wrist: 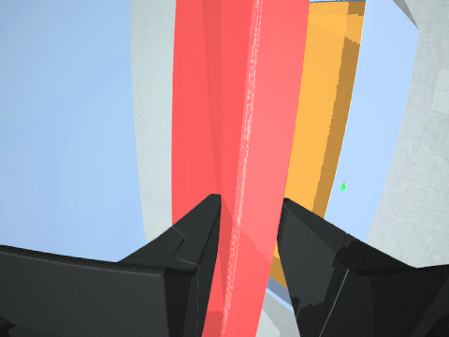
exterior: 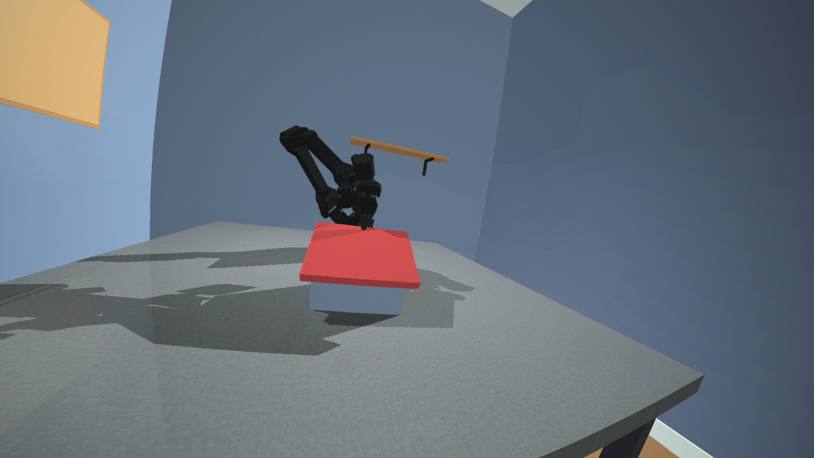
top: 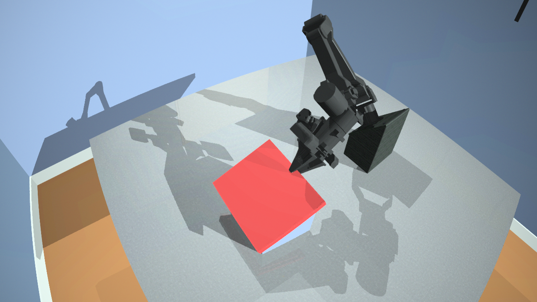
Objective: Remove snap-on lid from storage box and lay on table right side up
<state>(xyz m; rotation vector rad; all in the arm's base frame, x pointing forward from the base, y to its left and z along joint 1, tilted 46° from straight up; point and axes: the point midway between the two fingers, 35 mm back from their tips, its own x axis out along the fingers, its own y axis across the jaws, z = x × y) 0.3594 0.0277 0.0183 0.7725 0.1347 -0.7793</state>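
Now: the red lid 80 mm ahead of my gripper tip, 10 mm to the right of it and 30 mm below it. From my gripper tip the other things lie so: pale blue storage box 60 mm ahead, 10 mm to the right, 100 mm below.
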